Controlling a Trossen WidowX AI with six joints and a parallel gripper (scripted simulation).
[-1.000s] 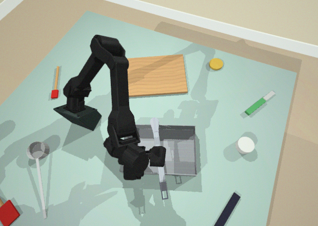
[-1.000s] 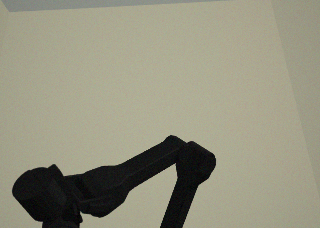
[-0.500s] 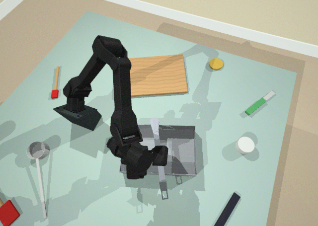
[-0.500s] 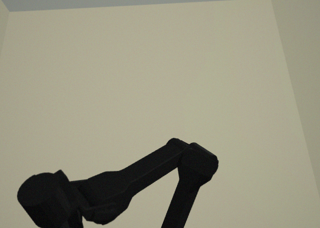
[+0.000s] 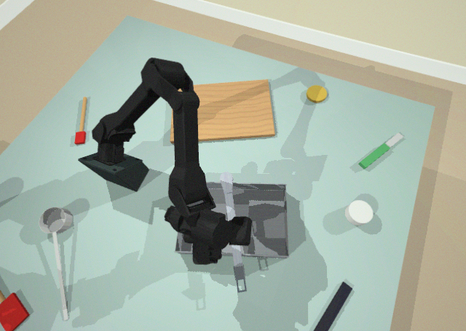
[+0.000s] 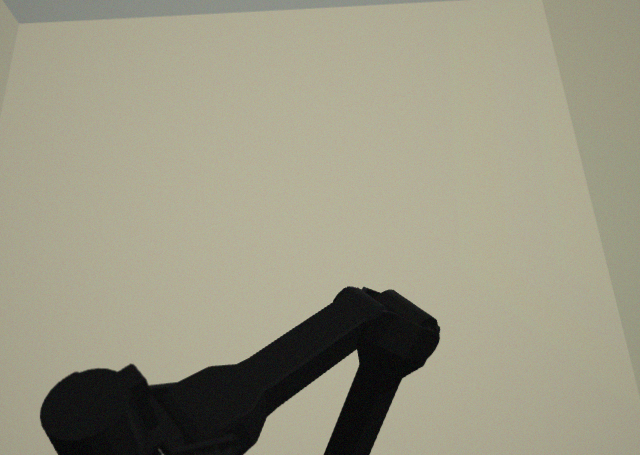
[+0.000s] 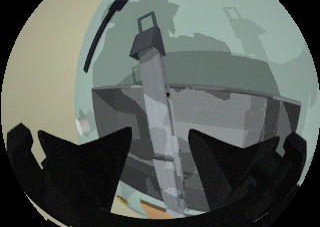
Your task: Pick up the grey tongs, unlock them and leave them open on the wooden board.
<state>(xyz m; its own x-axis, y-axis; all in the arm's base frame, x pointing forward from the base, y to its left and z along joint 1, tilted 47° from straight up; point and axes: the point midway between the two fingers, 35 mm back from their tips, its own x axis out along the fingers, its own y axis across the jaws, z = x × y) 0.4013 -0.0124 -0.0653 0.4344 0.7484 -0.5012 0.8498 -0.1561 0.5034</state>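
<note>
Now: gripper tip 5 cm to the right of the roasting tin, 4 cm above it and 3 cm past it. The rest, counted from my gripper tip: white disc (29 cm ahead, 21 cm to the left, 5 cm below); then dark bar (27 cm ahead, 16 cm to the right, 7 cm below); then wooden board (40 cm to the left, 23 cm behind, 6 cm below).
</note>
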